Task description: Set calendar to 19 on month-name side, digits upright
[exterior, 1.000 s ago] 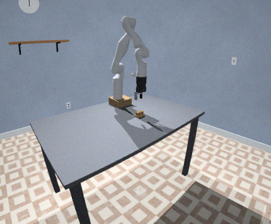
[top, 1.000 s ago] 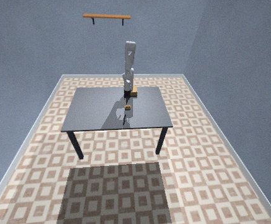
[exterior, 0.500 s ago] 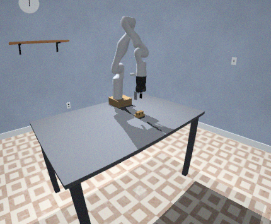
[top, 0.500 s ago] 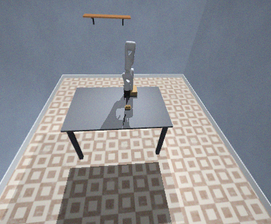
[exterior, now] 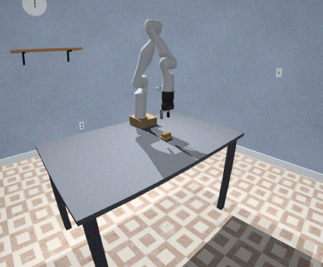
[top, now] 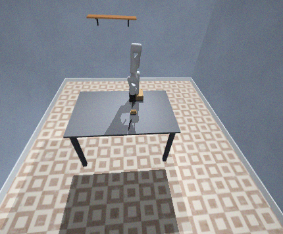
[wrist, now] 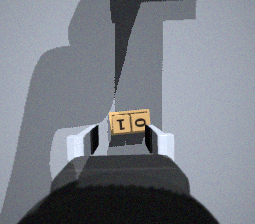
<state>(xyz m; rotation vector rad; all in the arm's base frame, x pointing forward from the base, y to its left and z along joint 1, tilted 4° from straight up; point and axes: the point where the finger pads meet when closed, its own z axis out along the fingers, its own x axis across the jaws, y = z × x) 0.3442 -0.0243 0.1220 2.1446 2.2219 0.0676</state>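
My gripper is now 150 mm above the wooden tray and 10 mm to the right of it.
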